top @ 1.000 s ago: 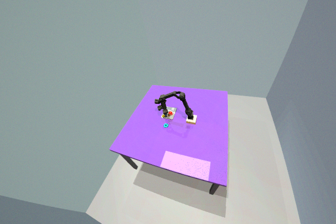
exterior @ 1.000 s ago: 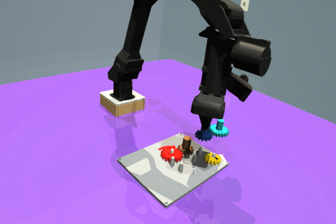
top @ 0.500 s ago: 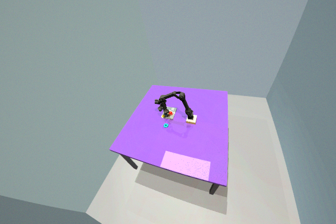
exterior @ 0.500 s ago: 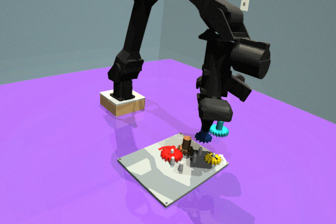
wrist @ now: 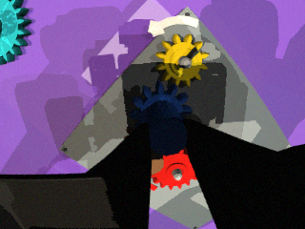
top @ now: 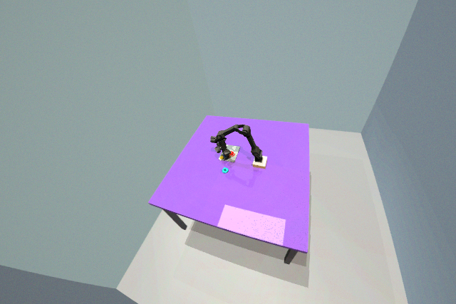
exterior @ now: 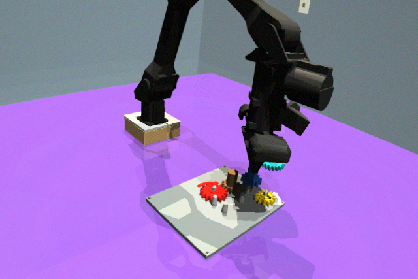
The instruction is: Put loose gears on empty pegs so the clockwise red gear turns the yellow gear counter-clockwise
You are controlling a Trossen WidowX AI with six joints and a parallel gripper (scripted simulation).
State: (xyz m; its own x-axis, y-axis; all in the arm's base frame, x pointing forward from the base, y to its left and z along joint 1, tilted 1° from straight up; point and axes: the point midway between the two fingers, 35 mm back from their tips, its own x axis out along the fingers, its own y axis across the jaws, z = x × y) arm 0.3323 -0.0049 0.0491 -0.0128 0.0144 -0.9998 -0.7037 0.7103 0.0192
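The brown gear lies 4 cm below my gripper tip, 3 cm behind it and 2 cm to the right of it. Round my gripper tip: blue gear (1 cm below); then red gear (6 cm to the right, 5 cm below, 4 cm behind); then yellow gear (5 cm below, 4 cm ahead, 1 cm to the left).
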